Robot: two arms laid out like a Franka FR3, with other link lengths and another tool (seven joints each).
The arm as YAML. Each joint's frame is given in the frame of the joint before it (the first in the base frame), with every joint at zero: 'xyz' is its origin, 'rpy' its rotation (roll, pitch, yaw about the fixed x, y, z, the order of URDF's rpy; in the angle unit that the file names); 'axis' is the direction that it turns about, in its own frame. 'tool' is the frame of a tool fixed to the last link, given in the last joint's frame.
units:
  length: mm
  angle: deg
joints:
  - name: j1
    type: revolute
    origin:
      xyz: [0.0, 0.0, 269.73]
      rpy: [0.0, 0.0, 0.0]
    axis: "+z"
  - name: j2
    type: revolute
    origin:
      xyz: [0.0, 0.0, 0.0]
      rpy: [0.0, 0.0, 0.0]
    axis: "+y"
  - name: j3
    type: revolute
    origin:
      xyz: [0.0, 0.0, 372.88]
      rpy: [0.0, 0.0, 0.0]
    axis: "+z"
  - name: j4
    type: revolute
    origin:
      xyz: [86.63, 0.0, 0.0]
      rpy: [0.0, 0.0, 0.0]
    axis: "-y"
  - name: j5
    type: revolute
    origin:
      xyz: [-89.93, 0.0, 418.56]
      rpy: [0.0, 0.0, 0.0]
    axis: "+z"
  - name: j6
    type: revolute
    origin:
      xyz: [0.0, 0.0, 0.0]
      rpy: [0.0, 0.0, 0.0]
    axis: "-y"
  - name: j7
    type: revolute
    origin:
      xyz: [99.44, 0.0, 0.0]
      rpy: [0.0, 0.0, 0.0]
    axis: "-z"
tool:
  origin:
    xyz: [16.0, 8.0, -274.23]
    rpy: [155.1, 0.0, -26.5]
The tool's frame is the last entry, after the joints.
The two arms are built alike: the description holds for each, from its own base.
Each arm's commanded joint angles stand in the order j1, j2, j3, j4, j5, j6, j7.
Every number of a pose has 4 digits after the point. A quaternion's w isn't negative.
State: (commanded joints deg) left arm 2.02 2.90 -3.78 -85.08 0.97 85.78 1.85; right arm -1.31 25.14 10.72 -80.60 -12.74 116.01 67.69
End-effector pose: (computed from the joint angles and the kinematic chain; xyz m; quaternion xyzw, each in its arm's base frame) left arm 0.6257 -0.0063 0.4641 0.9434 -0.2488 -0.0756 0.2060; right arm 0.8254 0.0638 0.3021 0.7410 -0.6579 -0.0336 0.1300
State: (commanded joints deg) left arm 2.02 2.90 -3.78 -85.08 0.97 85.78 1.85; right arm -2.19 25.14 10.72 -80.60 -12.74 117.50 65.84
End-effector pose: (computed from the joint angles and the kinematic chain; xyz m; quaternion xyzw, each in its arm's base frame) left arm 0.6257 -0.0063 0.4641 0.9434 -0.2488 -0.0756 0.2060; right arm 0.8328 0.0534 0.3063 0.7476 -0.6521 -0.0234 0.1237
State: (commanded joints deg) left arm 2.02 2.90 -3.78 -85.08 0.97 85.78 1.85; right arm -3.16 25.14 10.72 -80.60 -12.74 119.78 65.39
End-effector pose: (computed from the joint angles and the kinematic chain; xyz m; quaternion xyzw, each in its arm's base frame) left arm 0.6257 -0.0063 0.4641 0.9434 -0.2488 -0.0756 0.2060; right arm 0.8429 0.0420 0.3131 0.7469 -0.6558 -0.0111 0.1093
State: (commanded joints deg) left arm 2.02 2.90 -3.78 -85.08 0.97 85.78 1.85; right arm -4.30 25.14 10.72 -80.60 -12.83 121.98 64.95
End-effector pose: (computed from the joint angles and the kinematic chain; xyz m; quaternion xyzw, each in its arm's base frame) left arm 0.6257 -0.0063 0.4641 0.9434 -0.2488 -0.0756 0.2060; right arm 0.8524 0.0274 0.3201 0.7449 -0.6602 0.0015 0.0961
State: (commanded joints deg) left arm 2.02 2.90 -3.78 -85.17 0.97 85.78 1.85; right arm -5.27 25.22 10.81 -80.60 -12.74 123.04 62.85
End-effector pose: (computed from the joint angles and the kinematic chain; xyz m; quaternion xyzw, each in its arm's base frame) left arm 0.6254 -0.0063 0.4633 0.9433 -0.2486 -0.0764 0.2062; right arm 0.8572 0.0161 0.3225 0.7515 -0.6529 0.0097 0.0940
